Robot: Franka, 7 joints.
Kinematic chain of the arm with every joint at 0, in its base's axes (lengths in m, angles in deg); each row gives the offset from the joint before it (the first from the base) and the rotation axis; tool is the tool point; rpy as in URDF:
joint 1: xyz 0 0 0.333 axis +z
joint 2: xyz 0 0 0 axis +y
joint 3: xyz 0 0 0.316 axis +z
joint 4: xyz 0.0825 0 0 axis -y
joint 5: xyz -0.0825 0 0.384 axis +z
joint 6: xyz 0 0 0 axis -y
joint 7: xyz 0.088 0 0 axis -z
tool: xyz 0 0 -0.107 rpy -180 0 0
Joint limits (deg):
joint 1: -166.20..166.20
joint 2: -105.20..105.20
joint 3: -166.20..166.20
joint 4: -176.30..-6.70
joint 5: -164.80..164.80
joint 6: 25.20..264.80
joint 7: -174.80..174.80
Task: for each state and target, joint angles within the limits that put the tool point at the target. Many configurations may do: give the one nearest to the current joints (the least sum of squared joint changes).
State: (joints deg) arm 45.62 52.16 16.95 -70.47 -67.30 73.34 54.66
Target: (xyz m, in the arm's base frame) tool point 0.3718 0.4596 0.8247
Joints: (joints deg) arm 49.05 18.80 19.65 -47.65 -73.33 79.97 54.66
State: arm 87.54 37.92 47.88 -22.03 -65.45 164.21 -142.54
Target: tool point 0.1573 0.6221 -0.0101
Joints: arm 59.38 64.61 14.52 -90.13 -69.95 154.70 -142.54
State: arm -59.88 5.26 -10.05 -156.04 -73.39 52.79 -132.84
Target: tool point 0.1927 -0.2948 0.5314
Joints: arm -44.56 -18.95 9.01 -137.64 -77.74 46.19 -132.84
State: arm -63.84 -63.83 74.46 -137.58 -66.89 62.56 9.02
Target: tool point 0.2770 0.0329 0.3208
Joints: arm -62.17 -51.08 101.12 -158.43 -52.46 71.41 9.02
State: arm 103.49 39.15 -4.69 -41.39 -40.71 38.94 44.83
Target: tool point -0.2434 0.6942 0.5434
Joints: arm 115.53 49.19 1.38 -30.93 -43.88 75.35 44.83
